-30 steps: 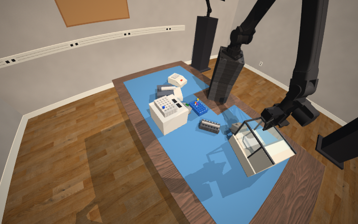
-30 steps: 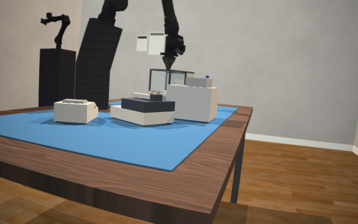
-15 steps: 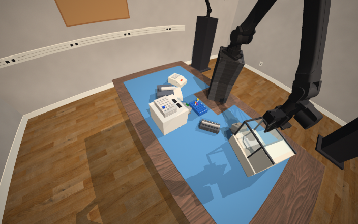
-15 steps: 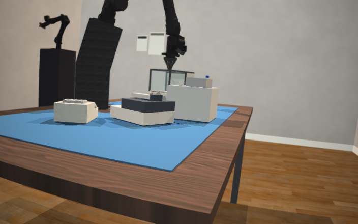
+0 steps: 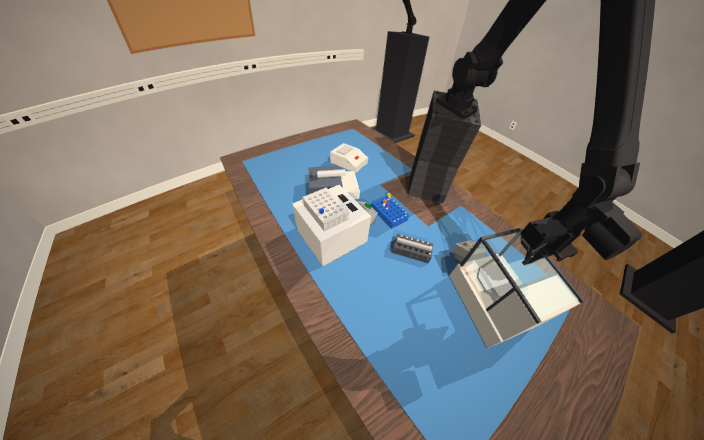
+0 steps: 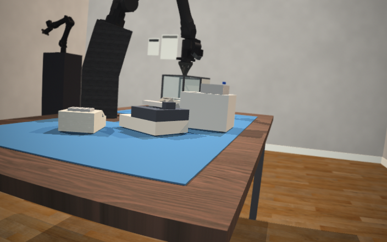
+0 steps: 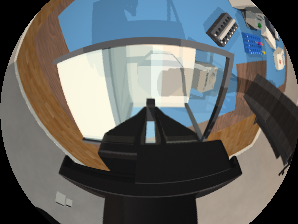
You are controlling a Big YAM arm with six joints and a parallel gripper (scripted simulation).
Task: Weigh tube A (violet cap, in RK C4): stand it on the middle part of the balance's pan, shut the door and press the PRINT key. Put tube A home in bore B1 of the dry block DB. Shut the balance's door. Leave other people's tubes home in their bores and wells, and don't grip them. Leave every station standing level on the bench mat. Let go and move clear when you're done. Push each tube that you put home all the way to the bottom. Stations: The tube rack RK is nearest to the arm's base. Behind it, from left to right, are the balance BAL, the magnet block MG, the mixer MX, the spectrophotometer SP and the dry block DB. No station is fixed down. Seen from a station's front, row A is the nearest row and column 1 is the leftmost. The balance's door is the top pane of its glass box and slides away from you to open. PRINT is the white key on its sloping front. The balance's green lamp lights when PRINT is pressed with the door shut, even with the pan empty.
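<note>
My gripper is now 280 mm to the left of the dark magnet block, 200 mm above it and 70 mm short of it. Round my hand: balance door (30 mm to the left, 10 mm below, 10 mm ahead); then blue rack RK (460 mm to the right, 210 mm below, 10 mm ahead); then round white print key (160 mm to the right, 150 mm below, 70 mm behind).
</note>
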